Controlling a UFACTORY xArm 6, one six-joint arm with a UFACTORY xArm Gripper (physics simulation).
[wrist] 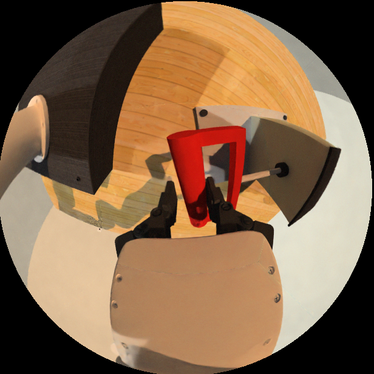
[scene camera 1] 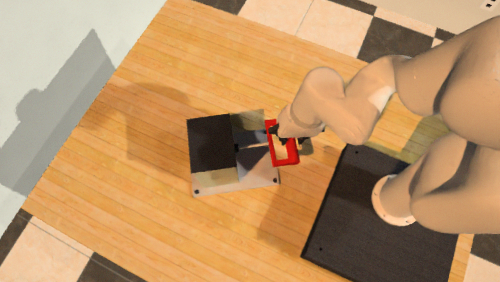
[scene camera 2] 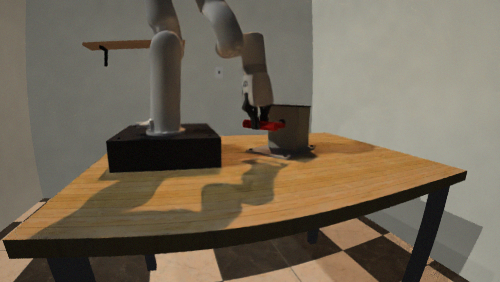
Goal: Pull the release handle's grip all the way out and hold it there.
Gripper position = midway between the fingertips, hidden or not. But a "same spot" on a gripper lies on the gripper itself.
The gripper shows in the wrist view, in scene camera 1 and in scene camera 2 [260, 128]. One and the same spot on the gripper: [scene camera 1: 286, 128] is [wrist: 277, 324].
